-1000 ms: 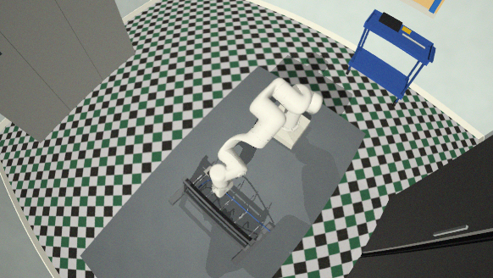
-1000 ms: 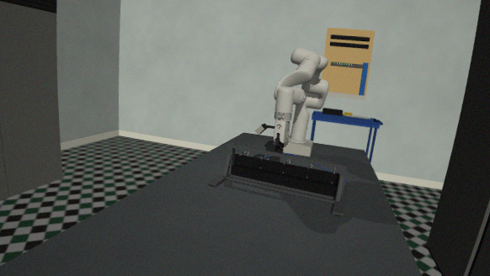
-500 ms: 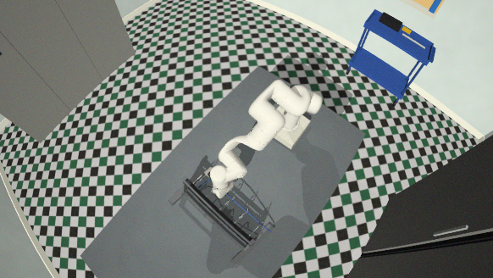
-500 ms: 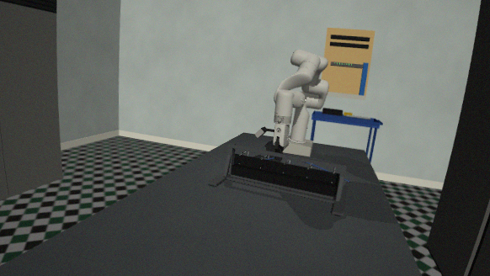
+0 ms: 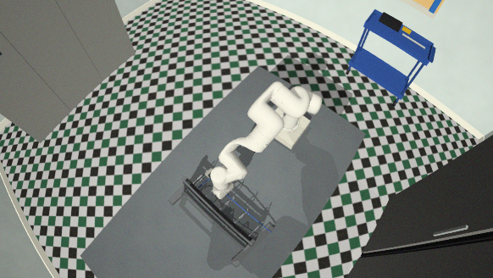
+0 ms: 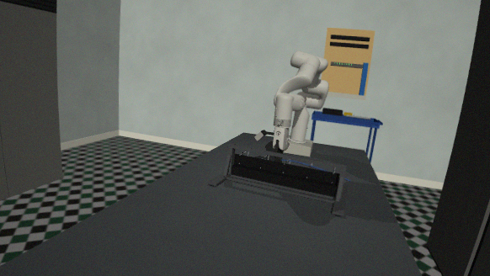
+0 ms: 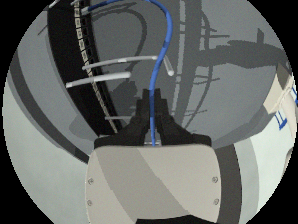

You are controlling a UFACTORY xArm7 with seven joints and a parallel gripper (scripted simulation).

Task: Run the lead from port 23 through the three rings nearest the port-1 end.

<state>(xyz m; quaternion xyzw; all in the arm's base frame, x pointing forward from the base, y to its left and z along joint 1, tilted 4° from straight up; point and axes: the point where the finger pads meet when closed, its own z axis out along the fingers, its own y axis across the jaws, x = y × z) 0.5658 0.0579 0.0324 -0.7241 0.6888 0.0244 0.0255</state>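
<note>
My hand is 100 mm short of the patch panel rack, 50 mm to the right of it and 20 mm above it.
</note>
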